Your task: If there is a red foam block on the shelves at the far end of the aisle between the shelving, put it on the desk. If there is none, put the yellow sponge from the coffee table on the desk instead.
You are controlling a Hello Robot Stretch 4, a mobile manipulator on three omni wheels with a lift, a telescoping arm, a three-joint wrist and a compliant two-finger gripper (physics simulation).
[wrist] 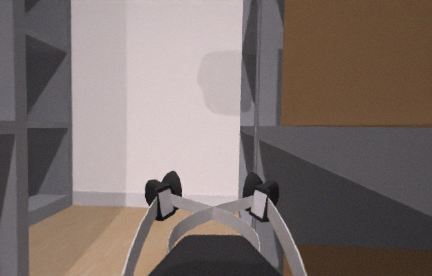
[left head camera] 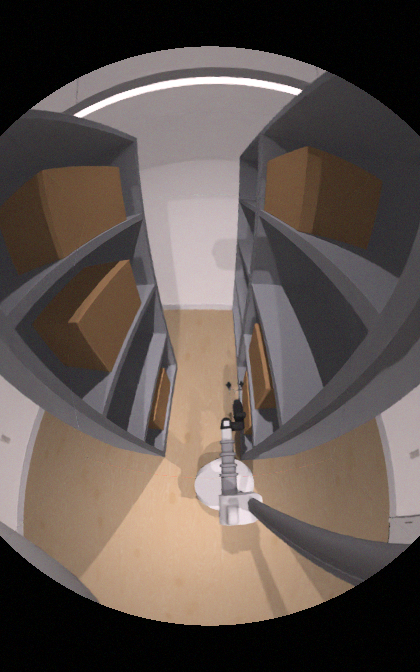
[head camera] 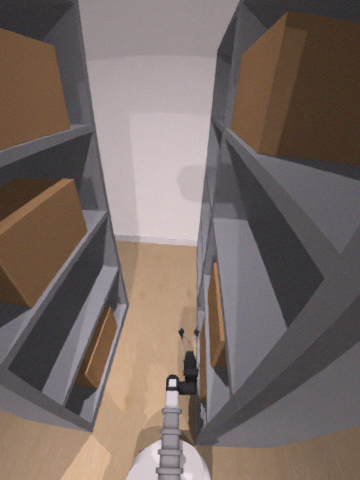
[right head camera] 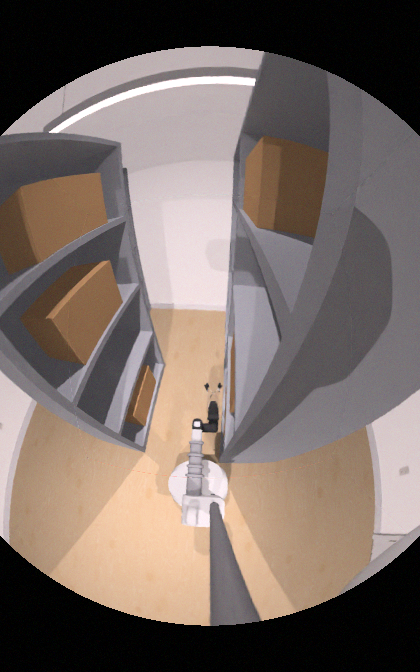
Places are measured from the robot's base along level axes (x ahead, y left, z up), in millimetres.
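Pixels of known places: gripper, fingertip midpoint: (wrist: 212,187) (head camera: 188,328) (right head camera: 212,382).
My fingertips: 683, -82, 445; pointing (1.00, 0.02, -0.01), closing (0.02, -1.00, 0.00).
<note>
Ahead of a thing's pixels: the offset from my fingertips to its top centre, as dx, dy, dz. "pt": to the spot under its first point.
My gripper (head camera: 189,332) (left head camera: 235,384) (right head camera: 213,386) (wrist: 212,187) is open and empty, its two fingertips well apart. It points down the aisle, close beside the right shelving (head camera: 300,410) (left head camera: 350,425) (right head camera: 340,300) (wrist: 350,145). The left shelving (head camera: 45,142) (wrist: 20,165) stands across the aisle. The shelves at the far end show at a steep angle, so most of their insides are hidden. No red foam block shows in these views. The yellow sponge, the coffee table and the desk do not show either.
Brown boxes {pt +61, +540, +1108} (head camera: 25,90) {-16, +689, +788} (head camera: 45,240) {-14, +689, -126} (head camera: 100,350) stand in the left shelving. More brown boxes {+133, -260, +1245} (head camera: 300,90) {-16, -252, +331} (head camera: 217,315) (wrist: 360,60) stand in the right shelving. A white wall (head camera: 165,175) (wrist: 165,100) closes the aisle. My base (left head camera: 210,485) (right head camera: 180,482) is at the aisle's near end.
</note>
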